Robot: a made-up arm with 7 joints. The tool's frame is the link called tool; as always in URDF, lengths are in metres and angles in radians.
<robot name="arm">
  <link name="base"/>
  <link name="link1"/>
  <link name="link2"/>
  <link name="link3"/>
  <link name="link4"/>
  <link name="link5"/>
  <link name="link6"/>
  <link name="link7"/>
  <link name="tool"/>
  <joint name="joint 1" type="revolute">
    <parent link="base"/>
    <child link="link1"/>
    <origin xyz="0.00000 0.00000 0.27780" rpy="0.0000 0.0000 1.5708"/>
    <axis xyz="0 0 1"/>
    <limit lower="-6.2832" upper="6.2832" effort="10" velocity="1"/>
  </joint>
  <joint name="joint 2" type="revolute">
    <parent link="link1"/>
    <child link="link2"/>
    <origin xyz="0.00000 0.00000 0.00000" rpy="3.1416 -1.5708 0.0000"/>
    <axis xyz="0 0 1"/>
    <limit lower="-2.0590" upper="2.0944" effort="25" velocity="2"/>
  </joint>
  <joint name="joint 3" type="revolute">
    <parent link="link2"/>
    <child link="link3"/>
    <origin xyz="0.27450 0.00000 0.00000" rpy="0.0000 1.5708 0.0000"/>
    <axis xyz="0 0 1"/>
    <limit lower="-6.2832" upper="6.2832" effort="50" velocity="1.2"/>
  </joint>
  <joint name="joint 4" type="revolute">
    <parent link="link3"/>
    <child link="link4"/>
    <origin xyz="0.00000 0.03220 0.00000" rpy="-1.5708 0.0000 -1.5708"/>
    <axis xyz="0 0 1"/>
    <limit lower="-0.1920" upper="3.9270" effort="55" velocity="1.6"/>
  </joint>
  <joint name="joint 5" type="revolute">
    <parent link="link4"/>
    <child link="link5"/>
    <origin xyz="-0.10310 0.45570 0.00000" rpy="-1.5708 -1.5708 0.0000"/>
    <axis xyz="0 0 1"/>
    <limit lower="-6.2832" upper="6.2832" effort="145" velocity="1.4"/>
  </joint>
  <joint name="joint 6" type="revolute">
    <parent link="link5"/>
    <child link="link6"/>
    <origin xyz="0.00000 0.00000 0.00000" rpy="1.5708 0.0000 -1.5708"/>
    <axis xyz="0 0 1"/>
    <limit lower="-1.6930" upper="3.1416" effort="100" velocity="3.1"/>
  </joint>
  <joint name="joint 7" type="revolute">
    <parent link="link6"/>
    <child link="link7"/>
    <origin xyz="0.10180 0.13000 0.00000" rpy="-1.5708 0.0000 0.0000"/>
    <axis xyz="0 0 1"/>
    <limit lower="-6.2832" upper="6.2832" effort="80" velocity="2.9"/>
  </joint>
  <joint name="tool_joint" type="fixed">
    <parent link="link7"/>
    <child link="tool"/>
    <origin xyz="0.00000 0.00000 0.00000" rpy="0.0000 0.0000 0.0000"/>
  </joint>
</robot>
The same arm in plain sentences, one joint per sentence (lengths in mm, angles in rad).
The arm has seven revolute joints in a row. What follows holds with every joint at zero, and every direction is one of the base frame's. Joint 1 lies 277.8 mm along +z from the base frame's origin and rotates about +z, from -6.2832 to 6.2832 rad. Joint 2 lies at the same point as joint 1 and rotates about +y, from -2.0590 to 2.0944 rad. Joint 3 lies 274.5 mm along +z from joint 2 and rotates about +z, from -6.2832 to 6.2832 rad. Joint 4 lies 32.2 mm along +x from joint 3 and rotates about -y, from -0.1920 to 3.9270 rad. Joint 5 lies 103.1 mm along +x and 455.7 mm along -z from joint 4 and rotates about -z, from -6.2832 to 6.2832 rad. Joint 6 lies at the same point as joint 5 and rotates about +y, from -1.6930 to 3.1416 rad. Joint 7 lies 101.8 mm along +x and 130.0 mm along -z from joint 6 and rotates about -z, from -6.2832 to 6.2832 rad. The tool frame, which is the frame that the pose is given for, lies at the same point as joint 7; its axes are the base frame's turned by roll -3.1416, pitch 0.0000 and yaw 0.0000 rad (as in URDF: about the fixed x, then y, then z).
